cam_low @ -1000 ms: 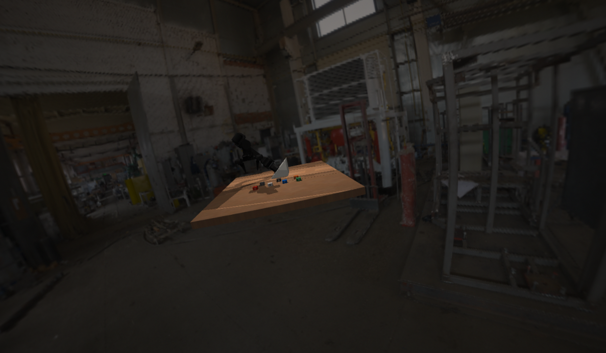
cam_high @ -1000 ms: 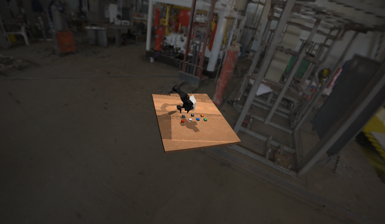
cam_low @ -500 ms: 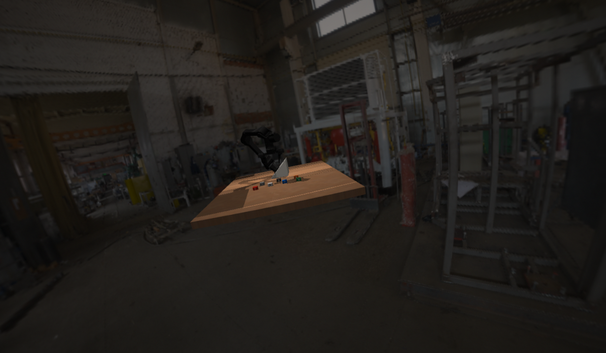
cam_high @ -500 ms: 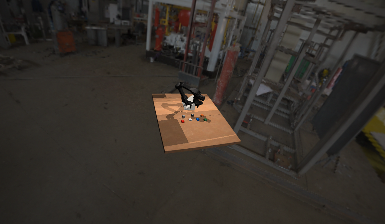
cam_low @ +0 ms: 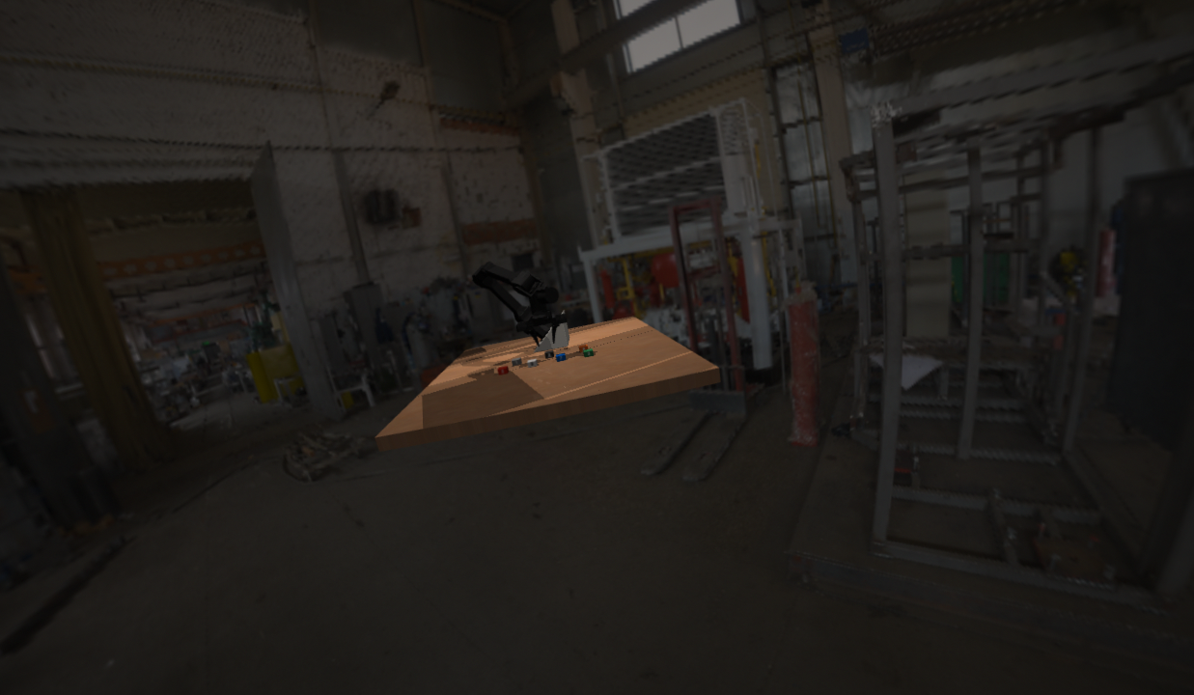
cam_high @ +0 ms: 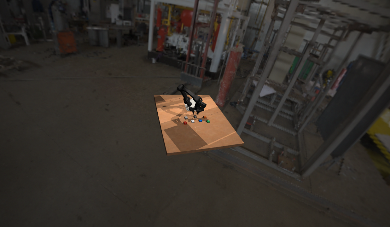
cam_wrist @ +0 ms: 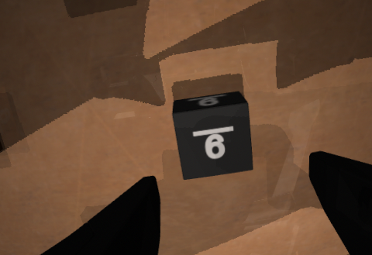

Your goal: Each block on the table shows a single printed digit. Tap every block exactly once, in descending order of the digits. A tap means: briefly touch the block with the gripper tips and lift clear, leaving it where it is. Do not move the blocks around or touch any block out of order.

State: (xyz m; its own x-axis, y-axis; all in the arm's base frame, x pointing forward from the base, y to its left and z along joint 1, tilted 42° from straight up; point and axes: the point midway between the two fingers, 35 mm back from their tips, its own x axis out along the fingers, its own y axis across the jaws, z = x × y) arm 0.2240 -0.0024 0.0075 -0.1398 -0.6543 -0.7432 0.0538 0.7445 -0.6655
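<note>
Right now the black block is 4 cm below my gripper tip. The rest, counted from my gripper tip: blue block 9 cm ahead, 4 cm to the left, 4 cm below; grey block 1 cm ahead, 12 cm to the right, 4 cm below; white block 9 cm ahead, 6 cm to the right, 4 cm below.
</note>
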